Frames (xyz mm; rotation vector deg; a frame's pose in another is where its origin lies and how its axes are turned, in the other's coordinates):
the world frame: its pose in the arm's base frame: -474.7 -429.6 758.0 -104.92 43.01 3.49
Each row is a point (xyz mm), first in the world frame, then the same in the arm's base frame.
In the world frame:
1: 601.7 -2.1 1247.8
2: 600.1 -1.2 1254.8
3: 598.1 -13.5 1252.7
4: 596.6 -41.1 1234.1
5: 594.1 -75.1 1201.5
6: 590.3 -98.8 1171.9
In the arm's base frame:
1: 390.8 371.9 31.7
2: 391.2 378.6 28.8
3: 395.3 380.1 40.6
4: 402.7 370.1 71.5
5: 408.3 349.8 113.7
6: 408.4 330.6 146.7

